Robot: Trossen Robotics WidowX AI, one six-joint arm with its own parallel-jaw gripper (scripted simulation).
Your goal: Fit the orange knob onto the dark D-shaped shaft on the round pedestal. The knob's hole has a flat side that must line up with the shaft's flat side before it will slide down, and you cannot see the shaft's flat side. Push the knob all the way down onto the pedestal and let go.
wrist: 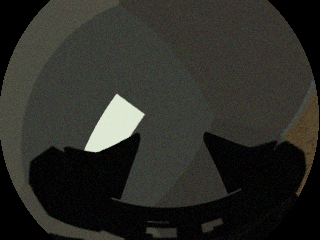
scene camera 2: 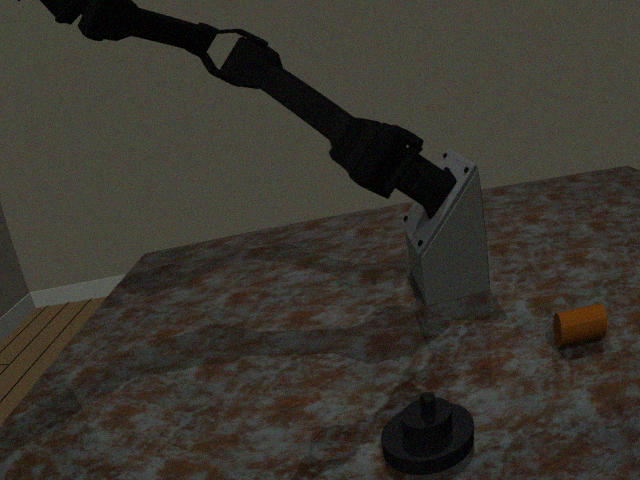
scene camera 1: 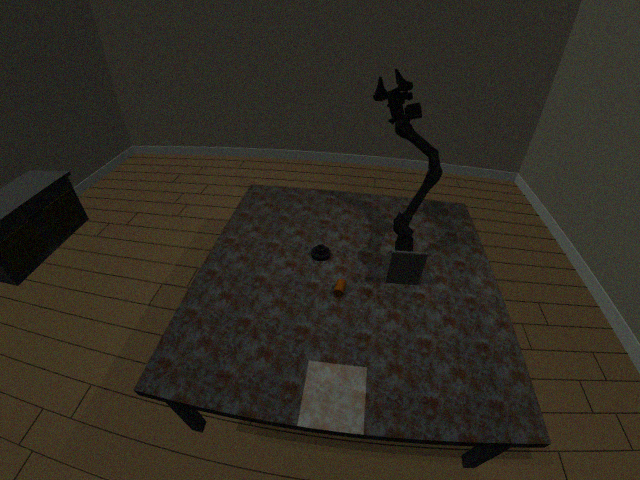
Observation:
The gripper (scene camera 1: pixel 387 72) is open, holding nothing. Also in view: an orange knob (scene camera 2: pixel 580 325) and a dark round pedestal (scene camera 2: pixel 430 431).
The gripper shows as well in the wrist view (wrist: pixel 172 136). The wrist view does not show the orange knob: it is out of frame.

